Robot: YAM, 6 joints.
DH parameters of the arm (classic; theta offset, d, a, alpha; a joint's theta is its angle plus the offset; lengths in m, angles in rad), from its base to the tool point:
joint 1: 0 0.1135 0.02 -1.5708
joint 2: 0 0 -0.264 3.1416
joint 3: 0.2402 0 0.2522 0
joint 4: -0.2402 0 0.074 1.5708
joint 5: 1.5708 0 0 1.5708
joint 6: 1.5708 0.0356 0 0
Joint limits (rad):
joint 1: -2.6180..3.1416
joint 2: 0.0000..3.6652
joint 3: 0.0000..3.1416
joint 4: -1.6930..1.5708
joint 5: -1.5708..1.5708
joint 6: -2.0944..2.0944
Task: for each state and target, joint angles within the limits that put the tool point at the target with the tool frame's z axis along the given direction. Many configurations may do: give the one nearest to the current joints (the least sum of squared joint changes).
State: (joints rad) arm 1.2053 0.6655 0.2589 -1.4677 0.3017 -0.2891
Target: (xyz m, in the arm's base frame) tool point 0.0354 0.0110 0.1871 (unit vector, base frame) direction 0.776 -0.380 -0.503
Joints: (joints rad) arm 1.2641 0.5382 0.4089 -1.6906 1.0250 -0.2891
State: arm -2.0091 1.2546 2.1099 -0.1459 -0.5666 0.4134
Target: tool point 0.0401 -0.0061 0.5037 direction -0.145 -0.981 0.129
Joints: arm -2.5746 0.5266 1.5261 -0.8033 -0.8474 0.4134
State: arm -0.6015 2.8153 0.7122 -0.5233 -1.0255 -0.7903
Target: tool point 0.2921 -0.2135 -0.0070 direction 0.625 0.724 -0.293
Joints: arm -0.7254 2.4345 1.2271 -0.4066 -1.2733 -0.7903
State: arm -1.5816 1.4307 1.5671 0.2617 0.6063 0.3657
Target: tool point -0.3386 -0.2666 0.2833 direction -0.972 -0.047 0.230
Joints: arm -2.4248 1.8995 1.2098 0.9823 0.6475 0.3657
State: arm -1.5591 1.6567 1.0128 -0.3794 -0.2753 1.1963
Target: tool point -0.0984 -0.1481 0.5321 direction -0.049 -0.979 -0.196
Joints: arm -2.2774 1.1895 1.8563 -0.9141 -0.6417 1.1963
